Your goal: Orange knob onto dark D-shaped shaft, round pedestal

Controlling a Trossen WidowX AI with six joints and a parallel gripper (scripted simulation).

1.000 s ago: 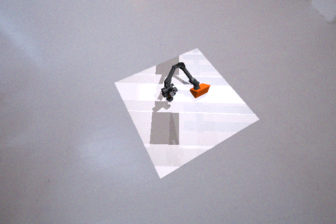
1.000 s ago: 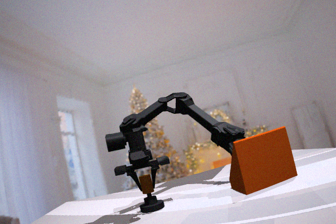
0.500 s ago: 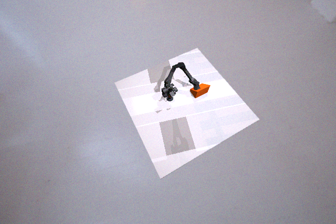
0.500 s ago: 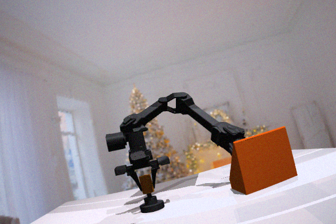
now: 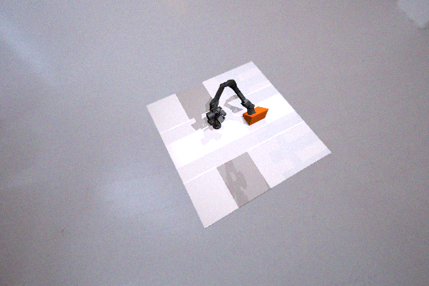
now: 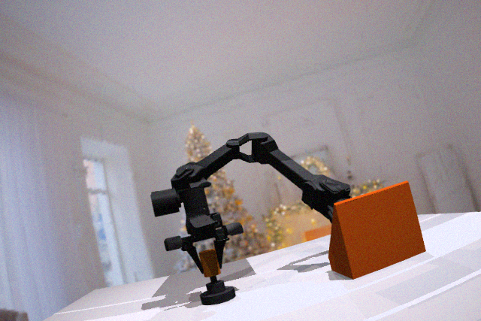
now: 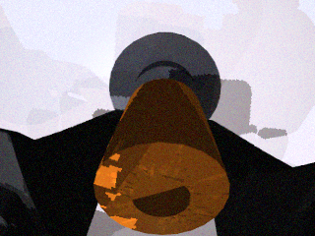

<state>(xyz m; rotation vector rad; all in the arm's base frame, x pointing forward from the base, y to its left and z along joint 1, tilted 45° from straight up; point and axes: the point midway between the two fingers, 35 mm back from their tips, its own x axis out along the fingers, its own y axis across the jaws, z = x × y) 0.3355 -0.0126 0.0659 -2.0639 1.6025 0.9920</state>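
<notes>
Right now my gripper tip is 20 mm below the orange knob. Also, from my gripper tip: dark pedestal (40 mm below).
</notes>
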